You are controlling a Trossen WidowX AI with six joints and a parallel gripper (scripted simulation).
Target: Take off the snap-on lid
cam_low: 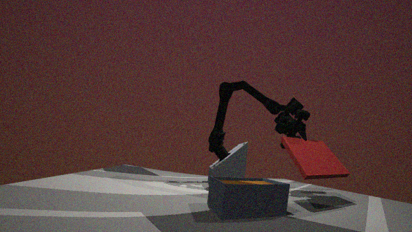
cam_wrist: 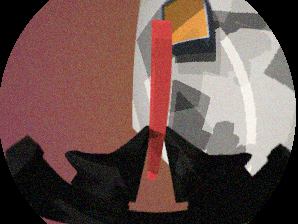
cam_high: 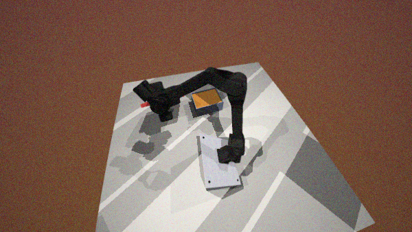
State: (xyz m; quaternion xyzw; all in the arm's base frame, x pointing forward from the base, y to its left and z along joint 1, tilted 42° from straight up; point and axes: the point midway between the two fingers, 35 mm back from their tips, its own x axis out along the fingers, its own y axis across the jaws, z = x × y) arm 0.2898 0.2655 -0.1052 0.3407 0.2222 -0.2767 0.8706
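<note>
Right now my gripper tip is 6 cm short of the lid, 6 cm above it and 1 cm to the right of it. Round my gripper tip: storage box: 25 cm to the right, 18 cm below, 11 cm ahead.
</note>
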